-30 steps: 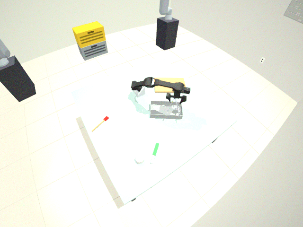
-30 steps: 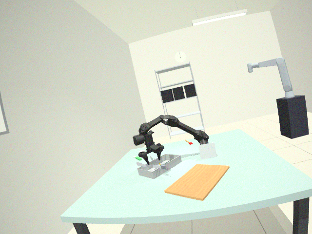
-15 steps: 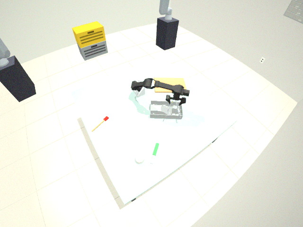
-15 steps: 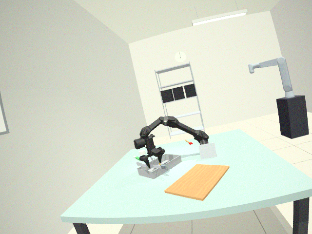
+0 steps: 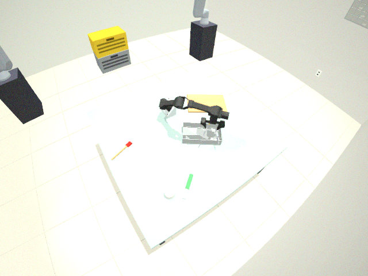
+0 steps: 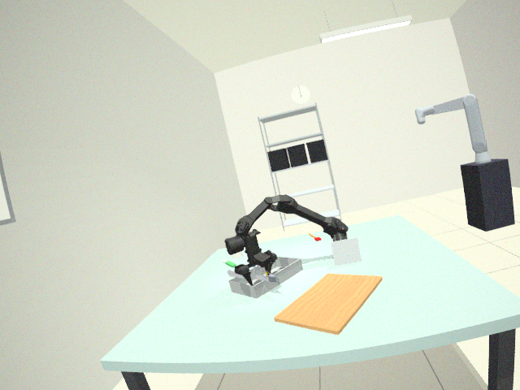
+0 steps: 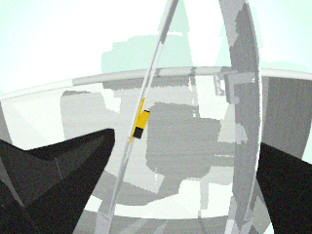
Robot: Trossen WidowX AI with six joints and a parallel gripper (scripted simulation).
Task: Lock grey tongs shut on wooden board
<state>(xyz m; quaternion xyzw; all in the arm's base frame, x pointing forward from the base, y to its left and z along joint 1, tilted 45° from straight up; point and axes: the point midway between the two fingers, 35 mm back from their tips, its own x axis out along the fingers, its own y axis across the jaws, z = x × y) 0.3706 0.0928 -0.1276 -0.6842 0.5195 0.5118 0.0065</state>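
The yellow lock piece lies 3 cm behind my gripper tip and 3 cm above it. The rest, counted from my gripper tip: grey roasting tin: 8 cm to the right, 1 cm below, 1 cm behind; then red-headed spatula: 65 cm to the right, 25 cm behind, 3 cm below; then wooden board: 28 cm behind, 20 cm to the left, 3 cm below.
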